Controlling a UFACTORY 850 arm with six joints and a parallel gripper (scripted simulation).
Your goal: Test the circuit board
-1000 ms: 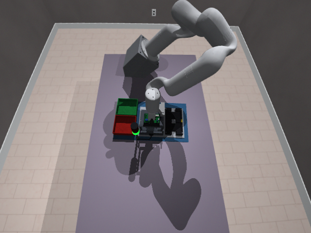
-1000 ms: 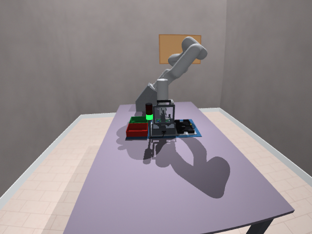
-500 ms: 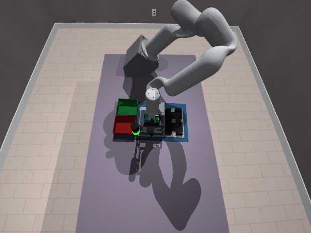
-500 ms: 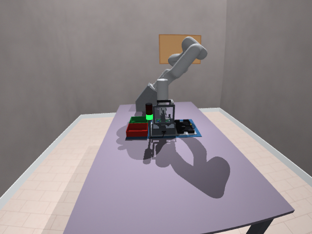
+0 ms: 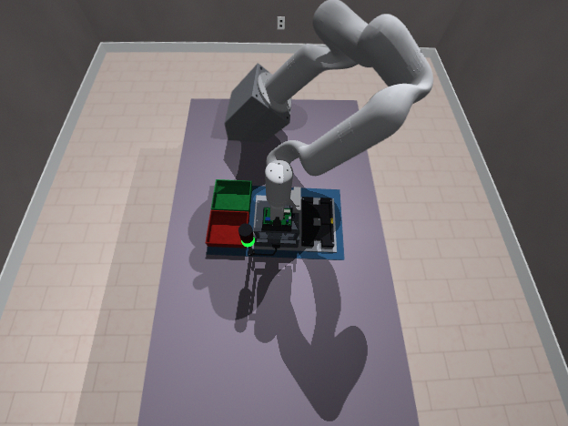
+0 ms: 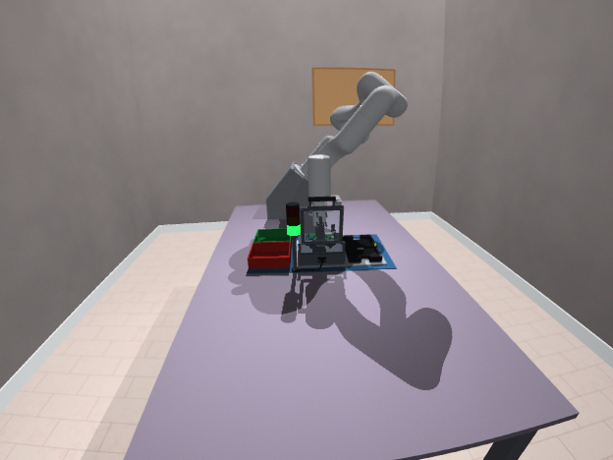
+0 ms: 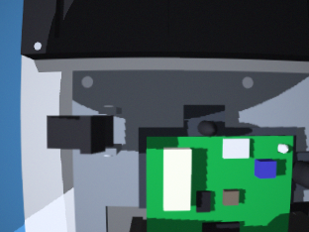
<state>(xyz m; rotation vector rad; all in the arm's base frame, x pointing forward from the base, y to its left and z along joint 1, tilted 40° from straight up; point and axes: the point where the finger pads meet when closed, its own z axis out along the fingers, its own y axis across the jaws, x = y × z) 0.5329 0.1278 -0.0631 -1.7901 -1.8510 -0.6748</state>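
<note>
Right now my hand is 10 mm above the green circuit board. From my hand the other things lie so: clear lid (120 mm ahead, 100 mm above); red bin (200 mm to the right, 70 mm below, 50 mm ahead); tester nest (10 mm to the left, 10 mm below, 10 mm ahead).
</note>
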